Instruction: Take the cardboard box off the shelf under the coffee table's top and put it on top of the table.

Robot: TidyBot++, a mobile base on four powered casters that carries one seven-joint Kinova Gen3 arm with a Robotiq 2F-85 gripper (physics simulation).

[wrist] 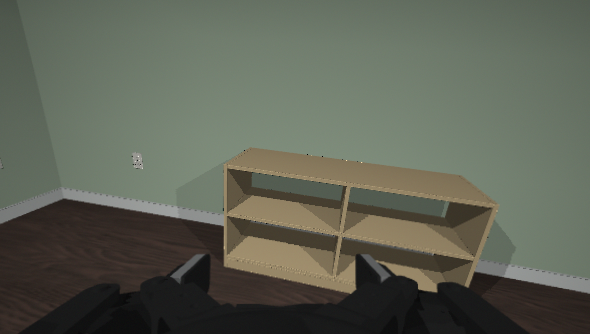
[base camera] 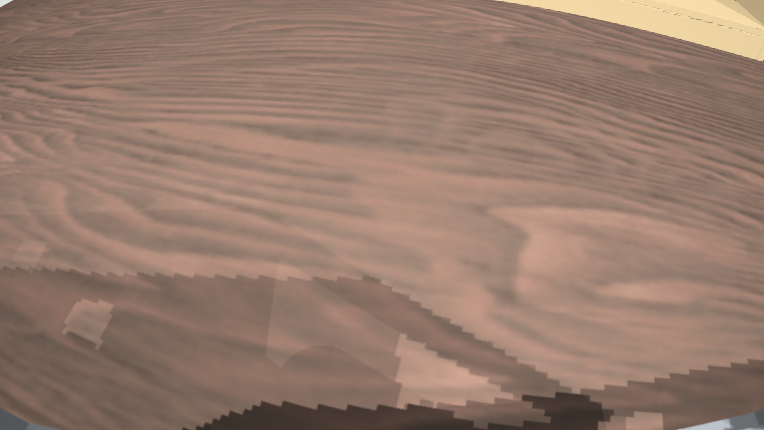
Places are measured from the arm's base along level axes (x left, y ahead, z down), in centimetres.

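Pixels of known places: gripper, fingertip midpoint: (wrist: 283, 270).
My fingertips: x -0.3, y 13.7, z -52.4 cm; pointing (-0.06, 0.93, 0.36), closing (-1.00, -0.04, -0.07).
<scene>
Behind a point stands the place of what it marks.
My gripper (wrist: 283, 270) @(x -0.3, y 13.7, z -52.4 cm) is open, with its two black fingers wide apart at the bottom of the wrist view and no object held between them. The fingers overlap the lower part of a distant shelf unit in that view. The cardboard box does not show in the base camera view or the wrist view. The coffee table cannot be made out in either view. The gripper does not show in the base camera view.
A light wooden shelf unit (wrist: 360, 172) @(x -43.7, y 121.5, z -21.3 cm) with open compartments stands by the green wall (wrist: 310, 80) @(x -17.0, y 151.7, z -63.6 cm). A pale furniture edge (base camera: 668, 29) @(x -66.3, y 98.0, z 37.9 cm) shows at the base view's top right. Shadows lie across the brown wood floor (base camera: 320, 176) @(x 7.5, y 48.7, z 39.7 cm) (wrist: 115, 240) @(x 94.5, y 142.4, z 39.7 cm). An outlet (wrist: 137, 160) @(x 95.6, y 178.6, z -0.5 cm) is on the wall.
</scene>
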